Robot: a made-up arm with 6 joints. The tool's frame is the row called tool. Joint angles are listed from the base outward. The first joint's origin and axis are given. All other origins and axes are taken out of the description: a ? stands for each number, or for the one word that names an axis. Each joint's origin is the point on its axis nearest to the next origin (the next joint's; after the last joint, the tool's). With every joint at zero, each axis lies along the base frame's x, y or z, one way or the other. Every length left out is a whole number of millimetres.
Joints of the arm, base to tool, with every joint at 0 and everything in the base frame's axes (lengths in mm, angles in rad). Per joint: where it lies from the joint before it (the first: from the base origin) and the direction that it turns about. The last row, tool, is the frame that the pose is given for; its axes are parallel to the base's.
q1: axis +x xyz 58 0 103
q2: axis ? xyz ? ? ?
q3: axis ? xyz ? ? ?
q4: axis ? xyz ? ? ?
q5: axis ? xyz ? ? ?
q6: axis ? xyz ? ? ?
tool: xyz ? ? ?
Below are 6 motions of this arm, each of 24 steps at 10 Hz.
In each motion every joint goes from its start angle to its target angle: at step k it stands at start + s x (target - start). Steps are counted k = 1, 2, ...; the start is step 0. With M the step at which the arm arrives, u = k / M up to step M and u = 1 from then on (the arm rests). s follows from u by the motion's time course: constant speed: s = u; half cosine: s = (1 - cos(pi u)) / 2; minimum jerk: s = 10 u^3 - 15 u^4 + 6 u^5.
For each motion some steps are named. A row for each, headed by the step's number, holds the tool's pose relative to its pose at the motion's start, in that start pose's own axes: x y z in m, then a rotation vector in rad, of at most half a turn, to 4 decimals.
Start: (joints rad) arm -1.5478 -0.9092 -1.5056 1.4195 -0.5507 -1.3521
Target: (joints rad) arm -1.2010 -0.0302 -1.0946 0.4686 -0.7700 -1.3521
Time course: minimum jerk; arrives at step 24
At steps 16, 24:
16: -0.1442 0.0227 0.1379 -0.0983 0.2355 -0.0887
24: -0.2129 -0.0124 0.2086 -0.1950 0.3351 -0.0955

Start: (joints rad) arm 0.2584 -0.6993 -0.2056 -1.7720 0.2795 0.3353
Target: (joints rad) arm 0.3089 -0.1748 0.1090 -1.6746 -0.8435 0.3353
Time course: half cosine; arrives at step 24
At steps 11, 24:
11: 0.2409 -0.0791 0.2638 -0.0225 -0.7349 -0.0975
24: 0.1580 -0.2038 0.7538 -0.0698 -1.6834 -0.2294

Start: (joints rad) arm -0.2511 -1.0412 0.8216 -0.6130 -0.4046 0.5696
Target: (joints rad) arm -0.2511 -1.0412 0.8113 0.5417 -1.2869 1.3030
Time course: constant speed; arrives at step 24
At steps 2, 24:
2: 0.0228 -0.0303 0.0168 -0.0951 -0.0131 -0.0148
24: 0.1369 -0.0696 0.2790 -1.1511 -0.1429 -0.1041

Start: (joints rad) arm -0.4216 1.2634 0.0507 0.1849 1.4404 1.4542
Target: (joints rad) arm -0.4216 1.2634 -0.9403 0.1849 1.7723 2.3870
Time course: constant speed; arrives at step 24
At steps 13, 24:
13: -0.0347 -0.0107 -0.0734 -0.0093 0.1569 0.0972
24: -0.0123 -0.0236 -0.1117 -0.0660 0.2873 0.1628

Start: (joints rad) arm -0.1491 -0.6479 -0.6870 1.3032 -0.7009 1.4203
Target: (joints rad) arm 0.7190 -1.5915 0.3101 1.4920 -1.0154 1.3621
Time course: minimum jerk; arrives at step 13
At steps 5, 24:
5: -0.0532 0.1487 0.0327 0.1029 -0.2194 0.2575
24: -0.3611 0.3316 0.2449 0.1885 -1.1003 0.3997

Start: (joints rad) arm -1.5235 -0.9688 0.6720 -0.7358 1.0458 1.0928
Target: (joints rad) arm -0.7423 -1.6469 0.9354 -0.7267 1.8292 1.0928
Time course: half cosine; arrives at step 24
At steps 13, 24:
13: -0.2018 -0.1114 -0.0365 -0.2398 0.5050 -0.4288
24: -0.3661 -0.0707 -0.0178 -0.1880 0.7436 -0.8457

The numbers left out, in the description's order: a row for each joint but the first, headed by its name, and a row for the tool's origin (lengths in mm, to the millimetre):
q2: axis -z, xyz 0 -50 41
q3: axis +y, xyz -247 -4 0
q4: axis -x, xyz 419 0 -82
q5: axis +y, xyz 0 83 174
q6: axis +y, xyz 114 0 -394
tool: xyz -52 0 -201

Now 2 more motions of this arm.
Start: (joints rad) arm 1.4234 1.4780 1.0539 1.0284 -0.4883 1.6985
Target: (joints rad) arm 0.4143 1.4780 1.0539 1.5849 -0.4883 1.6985
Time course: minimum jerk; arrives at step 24
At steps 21, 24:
21: -0.1335 -0.4904 0.1400 0.7315 -0.1878 -0.8602
24: -0.1378 -0.4979 0.1378 0.7451 -0.1865 -0.8732

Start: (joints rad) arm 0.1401 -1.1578 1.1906 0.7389 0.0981 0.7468
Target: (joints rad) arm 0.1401 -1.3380 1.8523 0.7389 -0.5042 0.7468
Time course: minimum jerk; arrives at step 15
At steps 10, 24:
10: 0.1483 0.0610 -0.1434 -0.3233 -0.0955 0.2163
24: 0.1723 0.0787 -0.1979 -0.3866 -0.1088 0.2885

